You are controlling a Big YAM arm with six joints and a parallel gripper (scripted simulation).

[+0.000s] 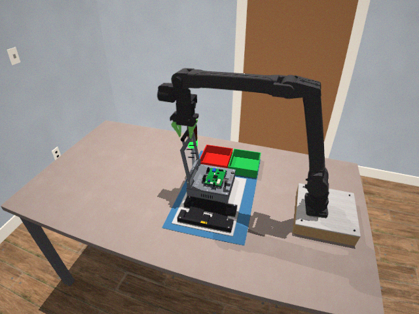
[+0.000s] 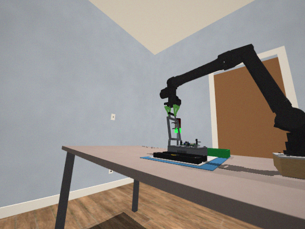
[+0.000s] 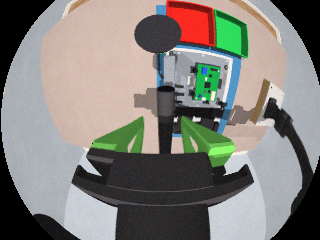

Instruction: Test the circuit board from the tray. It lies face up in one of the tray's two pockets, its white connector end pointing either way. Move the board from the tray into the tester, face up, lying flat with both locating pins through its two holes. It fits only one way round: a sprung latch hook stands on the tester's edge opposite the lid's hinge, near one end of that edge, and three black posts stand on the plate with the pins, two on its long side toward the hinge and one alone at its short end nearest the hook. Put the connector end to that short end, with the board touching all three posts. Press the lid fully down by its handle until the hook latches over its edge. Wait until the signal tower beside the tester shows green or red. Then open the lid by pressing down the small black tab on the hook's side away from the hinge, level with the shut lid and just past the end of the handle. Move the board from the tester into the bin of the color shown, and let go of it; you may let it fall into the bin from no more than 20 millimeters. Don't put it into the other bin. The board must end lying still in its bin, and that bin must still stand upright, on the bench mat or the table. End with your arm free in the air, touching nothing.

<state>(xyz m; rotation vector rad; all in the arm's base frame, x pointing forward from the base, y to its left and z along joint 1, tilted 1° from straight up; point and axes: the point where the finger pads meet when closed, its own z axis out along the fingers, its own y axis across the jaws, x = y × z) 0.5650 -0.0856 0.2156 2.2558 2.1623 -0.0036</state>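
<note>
The green circuit board lies 13 cm behind my hand, 1 cm to the left of it and 19 cm below it. Also, from my hand: red bin 9 cm behind, 20 cm to the right, 25 cm below; tester plate 13 cm behind, 1 cm to the left, 19 cm below; tester lid 2 cm behind, 8 cm below.
</note>
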